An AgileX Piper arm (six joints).
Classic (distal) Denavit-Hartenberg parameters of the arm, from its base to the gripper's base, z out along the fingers. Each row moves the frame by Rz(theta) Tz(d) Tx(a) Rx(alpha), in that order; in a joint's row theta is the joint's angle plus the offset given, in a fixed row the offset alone. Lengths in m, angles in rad.
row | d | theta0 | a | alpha
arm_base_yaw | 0.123 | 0 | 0 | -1.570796
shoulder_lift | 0 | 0.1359 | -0.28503 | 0
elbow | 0 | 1.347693 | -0.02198 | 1.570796
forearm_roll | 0.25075 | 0 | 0 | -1.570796
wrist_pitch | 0 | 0 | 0 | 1.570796
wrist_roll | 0.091 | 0 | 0 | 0
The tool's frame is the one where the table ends.
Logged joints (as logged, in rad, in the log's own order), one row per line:
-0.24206 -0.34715 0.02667 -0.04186 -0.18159 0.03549
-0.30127 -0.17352 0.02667 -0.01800 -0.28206 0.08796
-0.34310 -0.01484 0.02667 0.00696 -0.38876 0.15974
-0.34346 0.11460 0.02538 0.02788 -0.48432 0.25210
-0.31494 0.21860 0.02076 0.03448 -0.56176 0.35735
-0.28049 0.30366 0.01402 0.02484 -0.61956 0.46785
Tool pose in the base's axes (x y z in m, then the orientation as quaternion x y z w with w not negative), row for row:
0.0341 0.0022 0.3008 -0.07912 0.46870 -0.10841 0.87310
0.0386 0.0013 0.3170 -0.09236 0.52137 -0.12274 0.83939
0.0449 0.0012 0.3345 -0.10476 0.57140 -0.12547 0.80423
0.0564 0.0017 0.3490 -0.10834 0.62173 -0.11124 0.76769
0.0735 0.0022 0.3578 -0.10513 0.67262 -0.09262 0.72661
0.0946 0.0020 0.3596 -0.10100 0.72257 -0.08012 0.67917
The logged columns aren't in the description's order. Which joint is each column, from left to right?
Columns, left to right: wrist_roll, wrist_pitch, arm_base_yaw, forearm_roll, elbow, shoulder_lift.
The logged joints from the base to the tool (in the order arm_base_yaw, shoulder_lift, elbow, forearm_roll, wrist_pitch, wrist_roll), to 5 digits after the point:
0.02667 0.03549 -0.18159 -0.04186 -0.34715 -0.24206
0.02667 0.08796 -0.28206 -0.01800 -0.17352 -0.30127
0.02667 0.15974 -0.38876 0.00696 -0.01484 -0.34310
0.02538 0.25210 -0.48432 0.02788 0.11460 -0.34346
0.02076 0.35735 -0.56176 0.03448 0.21860 -0.31494
0.01402 0.46785 -0.61956 0.02484 0.30366 -0.28049

